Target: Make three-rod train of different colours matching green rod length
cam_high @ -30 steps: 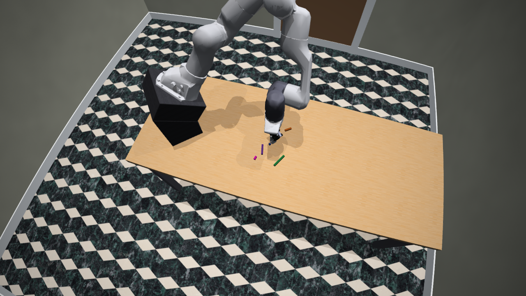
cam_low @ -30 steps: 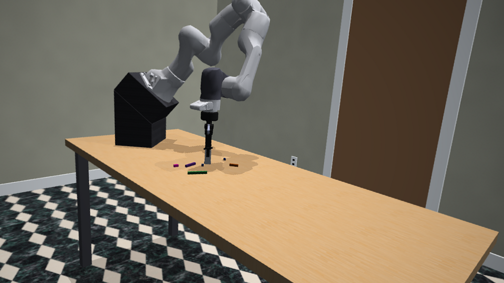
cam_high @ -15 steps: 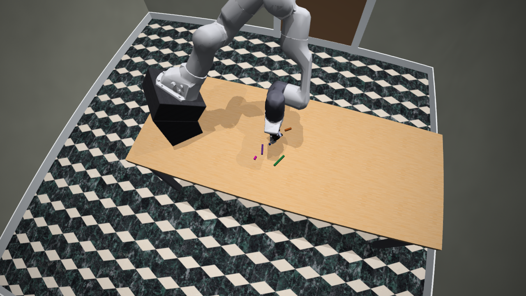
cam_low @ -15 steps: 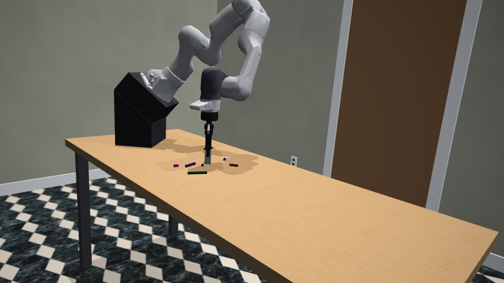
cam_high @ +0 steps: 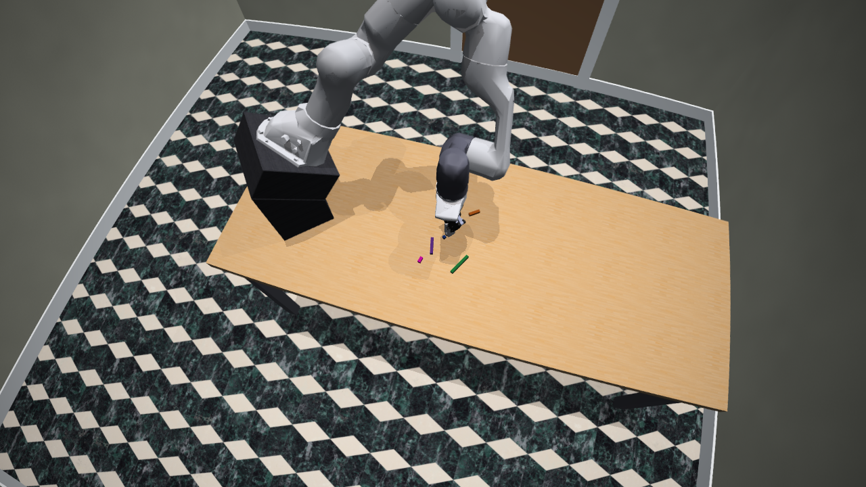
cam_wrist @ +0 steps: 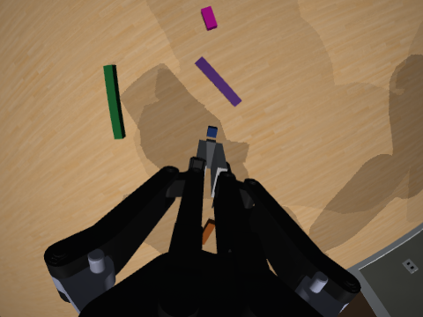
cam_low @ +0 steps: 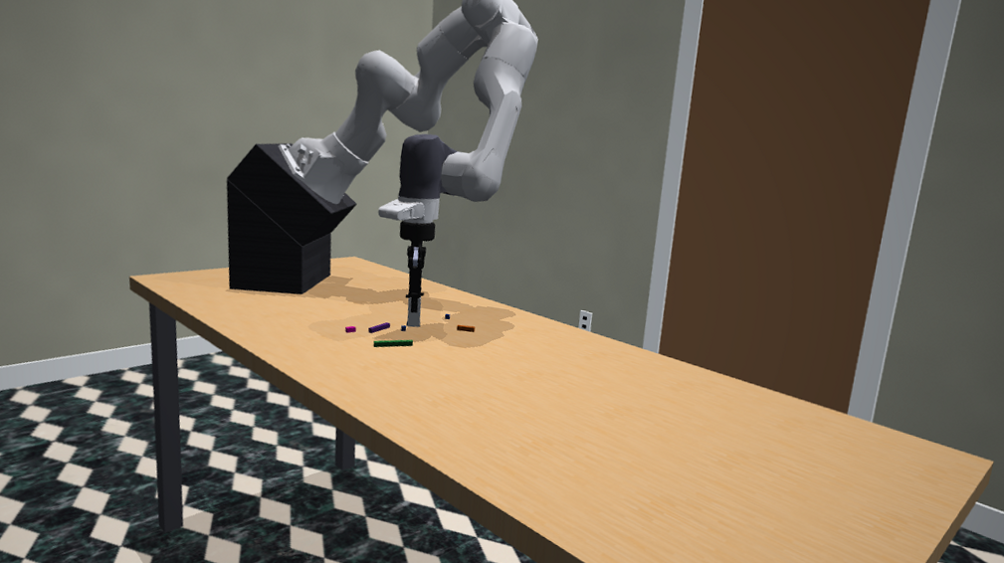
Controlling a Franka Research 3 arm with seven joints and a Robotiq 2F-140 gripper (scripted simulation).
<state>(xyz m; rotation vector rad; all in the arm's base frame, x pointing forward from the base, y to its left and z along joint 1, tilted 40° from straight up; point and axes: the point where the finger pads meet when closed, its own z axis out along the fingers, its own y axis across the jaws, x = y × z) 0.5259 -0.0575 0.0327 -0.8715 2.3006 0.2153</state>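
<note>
My gripper is now 30 mm above the grey rod. The rest, counted from my hand: orange rod (100 mm to the left, 60 mm ahead, 40 mm below); then purple rod (60 mm to the right, 50 mm behind, 40 mm below); then green rod (100 mm to the right, 60 mm ahead, 40 mm below).
</note>
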